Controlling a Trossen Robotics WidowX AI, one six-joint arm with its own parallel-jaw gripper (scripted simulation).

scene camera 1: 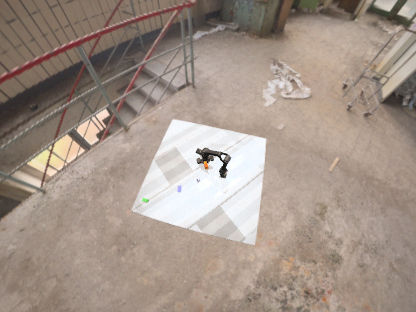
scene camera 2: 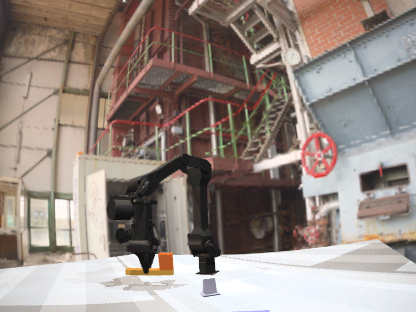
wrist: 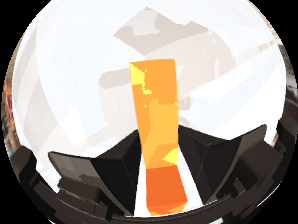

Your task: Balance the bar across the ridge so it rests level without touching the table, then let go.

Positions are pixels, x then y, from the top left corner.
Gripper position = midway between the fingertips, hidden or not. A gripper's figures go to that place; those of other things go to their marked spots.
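Labels:
Bar (wrist: 154, 85), 8 cm from the lens. My gripper (wrist: 158, 131), 10 cm from the lens.

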